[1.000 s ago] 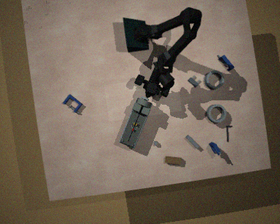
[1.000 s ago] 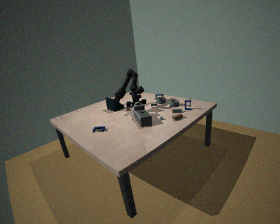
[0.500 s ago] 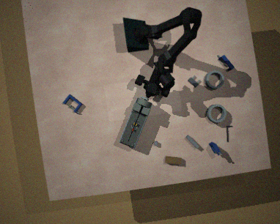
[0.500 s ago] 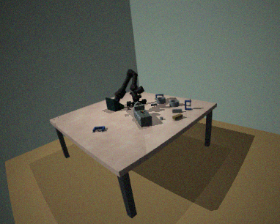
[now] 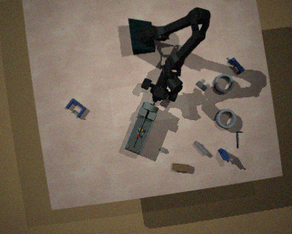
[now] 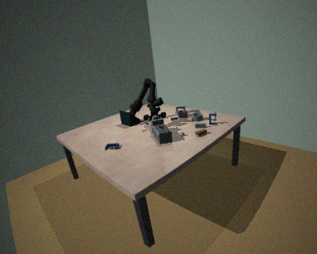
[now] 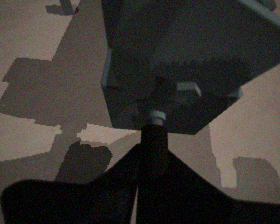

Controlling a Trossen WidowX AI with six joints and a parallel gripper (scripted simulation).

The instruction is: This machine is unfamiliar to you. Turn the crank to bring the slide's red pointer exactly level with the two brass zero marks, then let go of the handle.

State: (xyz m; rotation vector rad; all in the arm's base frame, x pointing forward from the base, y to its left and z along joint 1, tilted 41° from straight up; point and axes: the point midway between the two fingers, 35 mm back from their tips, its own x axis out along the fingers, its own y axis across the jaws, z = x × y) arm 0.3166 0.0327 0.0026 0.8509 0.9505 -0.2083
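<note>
The red pointer lies 170 mm ahead of my gripper tip, 100 mm to the right of it and 50 mm above it. Round my gripper tip: small grey cube: 260 mm ahead, 10 mm to the left, 20 mm below; then grey bar: 280 mm ahead, 220 mm to the left, 20 mm below; then dark handle: 20 mm behind, 10 mm to the left, 30 mm above.
</note>
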